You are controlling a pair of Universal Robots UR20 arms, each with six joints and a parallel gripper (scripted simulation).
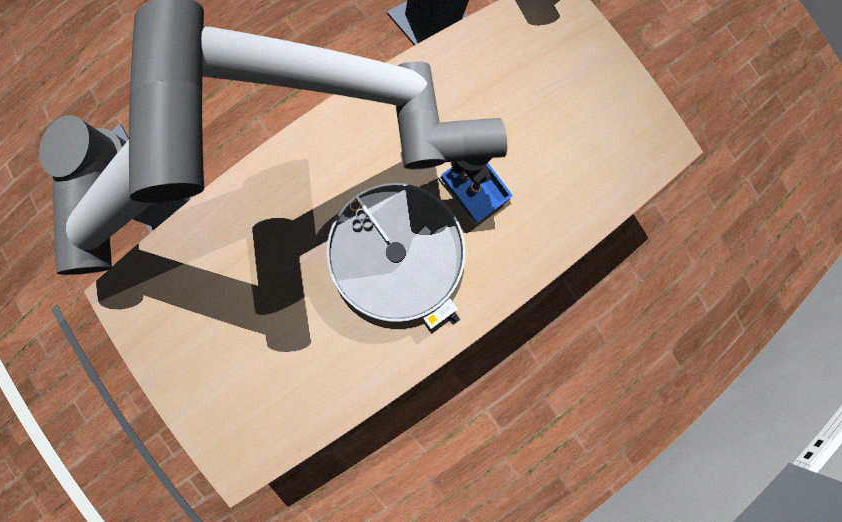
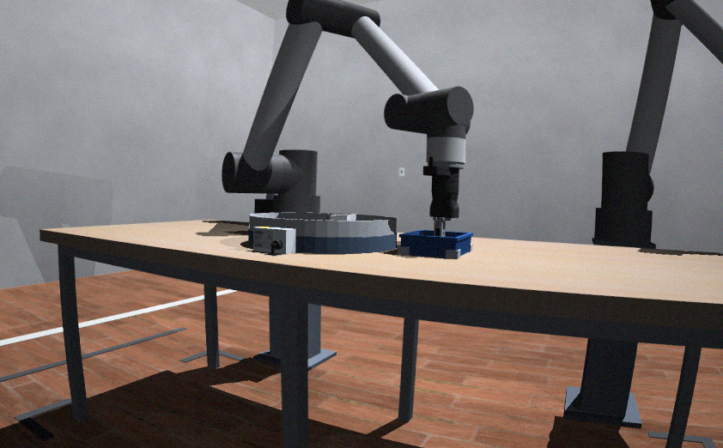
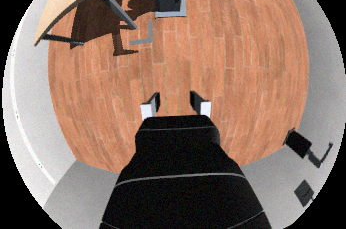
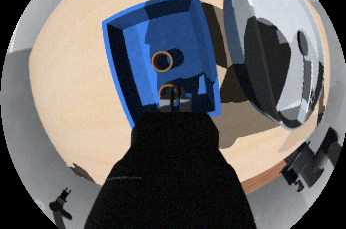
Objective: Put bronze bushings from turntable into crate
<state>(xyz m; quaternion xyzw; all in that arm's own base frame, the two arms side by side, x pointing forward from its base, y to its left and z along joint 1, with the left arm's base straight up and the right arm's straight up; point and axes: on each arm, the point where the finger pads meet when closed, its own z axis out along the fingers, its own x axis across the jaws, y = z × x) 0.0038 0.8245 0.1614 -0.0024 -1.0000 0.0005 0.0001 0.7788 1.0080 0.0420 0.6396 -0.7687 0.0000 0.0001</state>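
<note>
Now: the blue crate 50 mm ahead of my right hand, 10 mm to the left of it and 20 mm below it. The rest, counted from my right hand: turntable: 70 mm ahead, 320 mm to the right, 10 mm above.
</note>
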